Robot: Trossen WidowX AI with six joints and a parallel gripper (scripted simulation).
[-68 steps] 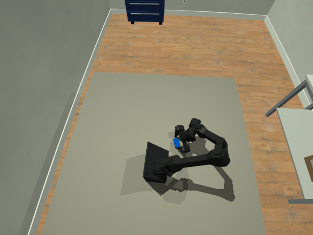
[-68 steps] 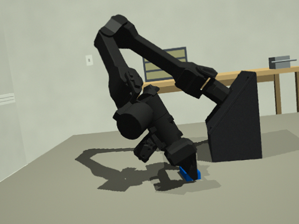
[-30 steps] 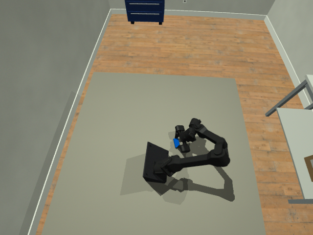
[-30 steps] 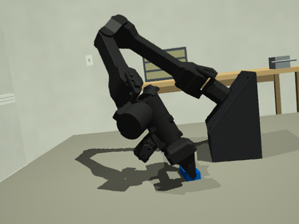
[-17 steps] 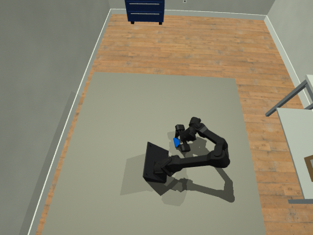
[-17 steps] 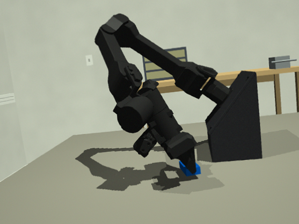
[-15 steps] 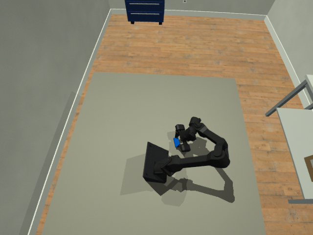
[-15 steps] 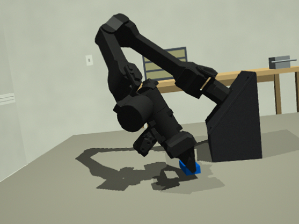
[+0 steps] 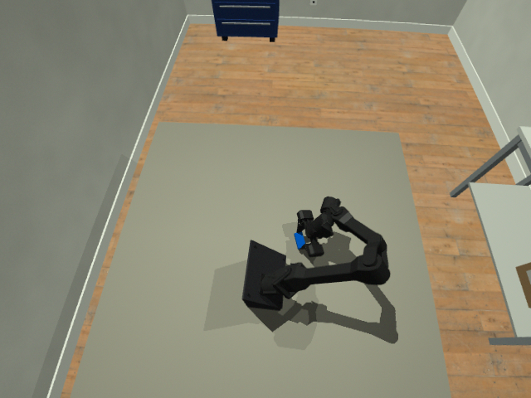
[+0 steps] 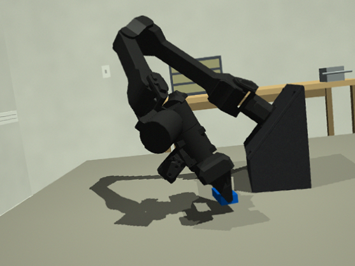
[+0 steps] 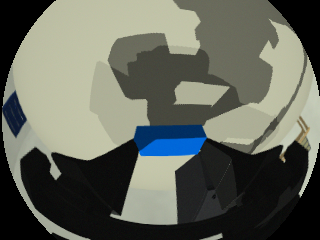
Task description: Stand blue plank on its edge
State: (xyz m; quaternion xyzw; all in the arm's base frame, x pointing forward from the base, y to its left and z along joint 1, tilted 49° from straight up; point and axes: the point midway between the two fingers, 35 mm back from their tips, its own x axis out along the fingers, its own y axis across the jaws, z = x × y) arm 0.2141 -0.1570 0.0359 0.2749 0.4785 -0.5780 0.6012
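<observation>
My hand is 10 mm to the right of the blue plank and 30 mm above it.
</observation>
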